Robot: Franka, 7 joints.
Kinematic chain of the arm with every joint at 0, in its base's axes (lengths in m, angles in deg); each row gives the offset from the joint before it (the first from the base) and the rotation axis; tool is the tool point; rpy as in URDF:
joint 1: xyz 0 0 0.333 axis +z
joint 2: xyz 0 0 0 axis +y
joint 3: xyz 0 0 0.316 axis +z
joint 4: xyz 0.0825 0 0 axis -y
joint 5: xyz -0.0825 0 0.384 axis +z
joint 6: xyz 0 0 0 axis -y
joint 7: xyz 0.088 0 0 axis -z
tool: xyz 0 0 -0.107 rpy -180 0 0
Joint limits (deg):
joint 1: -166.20..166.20
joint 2: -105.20..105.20
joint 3: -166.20..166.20
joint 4: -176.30..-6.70
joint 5: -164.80..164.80
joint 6: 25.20..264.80
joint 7: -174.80..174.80
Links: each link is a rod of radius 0.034 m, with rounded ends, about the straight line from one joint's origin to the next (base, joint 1, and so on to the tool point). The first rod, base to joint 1, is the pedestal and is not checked.
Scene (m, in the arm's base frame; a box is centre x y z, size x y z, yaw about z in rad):
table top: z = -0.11
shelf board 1: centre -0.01 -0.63 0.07 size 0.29 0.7 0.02 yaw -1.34
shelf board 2: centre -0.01 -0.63 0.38 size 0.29 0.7 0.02 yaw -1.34
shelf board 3: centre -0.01 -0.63 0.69 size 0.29 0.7 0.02 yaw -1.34
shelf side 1: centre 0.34 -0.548 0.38 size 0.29 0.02 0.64 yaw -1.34
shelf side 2: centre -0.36 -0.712 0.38 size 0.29 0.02 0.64 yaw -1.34
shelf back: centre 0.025 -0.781 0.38 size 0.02 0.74 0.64 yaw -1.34
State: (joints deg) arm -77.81 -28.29 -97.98 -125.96 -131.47 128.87 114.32
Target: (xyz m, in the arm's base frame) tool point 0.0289 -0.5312 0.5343
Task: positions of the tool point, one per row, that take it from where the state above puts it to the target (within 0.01 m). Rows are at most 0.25 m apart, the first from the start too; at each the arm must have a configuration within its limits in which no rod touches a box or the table.
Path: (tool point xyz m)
1: -0.5235 -0.2062 0.4256
2: -0.3922 -0.3886 0.4740
3: -0.1972 -0.5038 0.5106
4: 0.0289 -0.5312 0.5343

